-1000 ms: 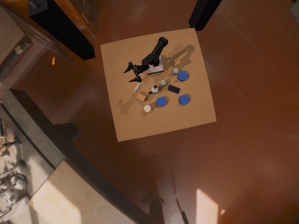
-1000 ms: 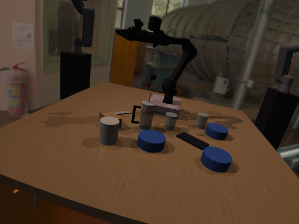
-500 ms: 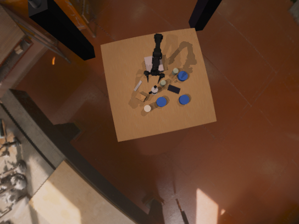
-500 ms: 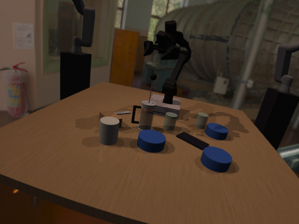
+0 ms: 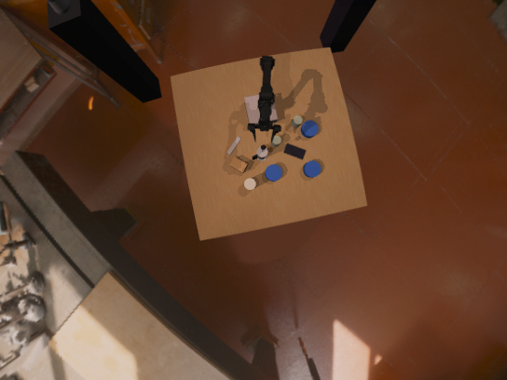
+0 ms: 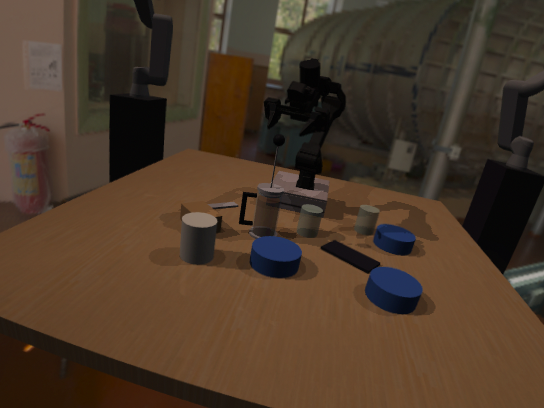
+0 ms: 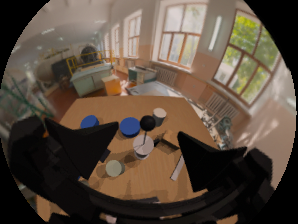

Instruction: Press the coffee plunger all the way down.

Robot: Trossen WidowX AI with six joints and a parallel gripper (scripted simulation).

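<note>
The coffee press is 3 cm ahead of my gripper tip, 2 cm to the right of it and 16 cm below it. From my gripper tip the other things lie so: thin grey bar (9 cm behind, 18 cm to the right, 29 cm below); then brown box (6 cm ahead, 18 cm to the right, 27 cm below).
</note>
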